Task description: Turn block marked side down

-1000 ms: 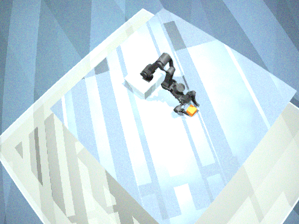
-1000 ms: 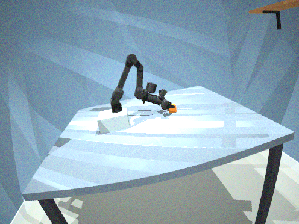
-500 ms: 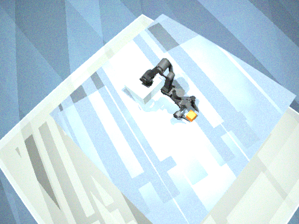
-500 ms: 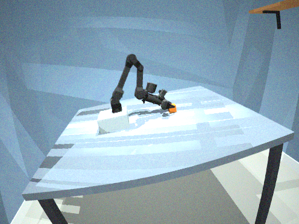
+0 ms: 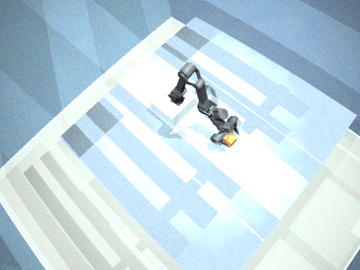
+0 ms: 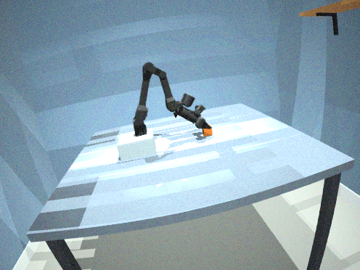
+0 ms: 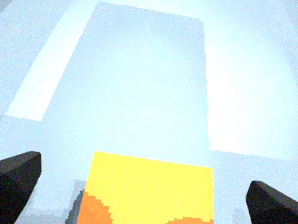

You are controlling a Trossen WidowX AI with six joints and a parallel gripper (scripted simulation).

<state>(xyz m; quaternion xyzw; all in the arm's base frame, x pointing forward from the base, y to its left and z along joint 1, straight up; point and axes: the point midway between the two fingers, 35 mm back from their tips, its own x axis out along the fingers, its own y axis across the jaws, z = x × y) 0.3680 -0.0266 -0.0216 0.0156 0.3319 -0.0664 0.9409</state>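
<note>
The block is 3 cm behind my gripper tip and 2 cm below it.
</note>
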